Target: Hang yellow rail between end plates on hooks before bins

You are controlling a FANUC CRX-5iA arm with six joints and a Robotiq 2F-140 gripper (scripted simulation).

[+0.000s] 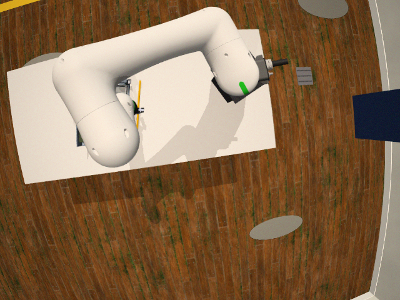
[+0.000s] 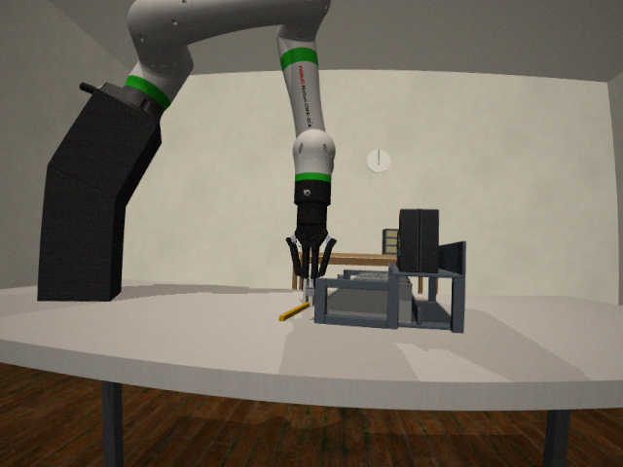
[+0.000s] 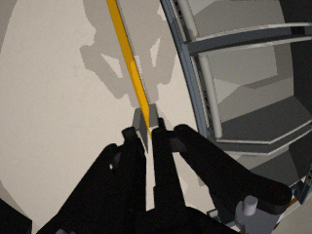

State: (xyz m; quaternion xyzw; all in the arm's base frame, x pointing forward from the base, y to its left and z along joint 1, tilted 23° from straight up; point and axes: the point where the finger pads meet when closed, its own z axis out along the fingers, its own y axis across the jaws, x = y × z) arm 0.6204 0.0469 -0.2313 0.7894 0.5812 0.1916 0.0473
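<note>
Right now my hand is 3 cm above the yellow rail. Round my hand: black box: 21 cm ahead, 17 cm to the right, 13 cm above.
</note>
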